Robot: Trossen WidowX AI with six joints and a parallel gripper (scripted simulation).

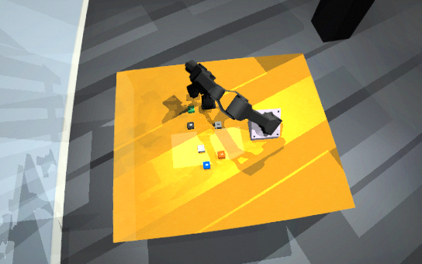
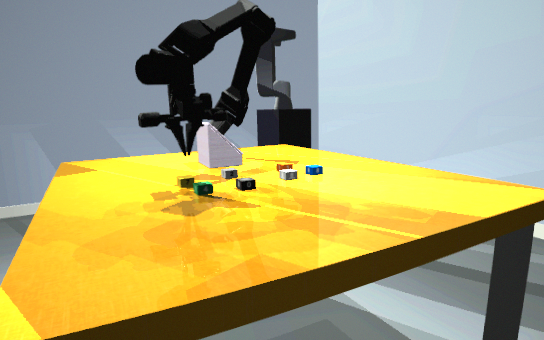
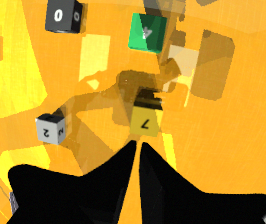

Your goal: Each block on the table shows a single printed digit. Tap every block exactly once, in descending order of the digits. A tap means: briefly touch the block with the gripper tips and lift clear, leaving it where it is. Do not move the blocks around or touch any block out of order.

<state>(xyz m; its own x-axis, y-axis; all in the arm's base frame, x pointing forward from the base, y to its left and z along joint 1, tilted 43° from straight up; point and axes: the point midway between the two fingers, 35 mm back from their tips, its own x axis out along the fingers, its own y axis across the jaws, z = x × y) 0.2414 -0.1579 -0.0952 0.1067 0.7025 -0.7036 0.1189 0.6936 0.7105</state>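
The yellow block is 60 mm below my gripper tip and 10 mm to the right of it. The rest, counted from my gripper tip: green block 90 mm ahead, 60 mm below; white block 120 mm to the left, 60 mm below, 20 mm behind; black block 110 mm ahead, 90 mm to the left, 60 mm below.
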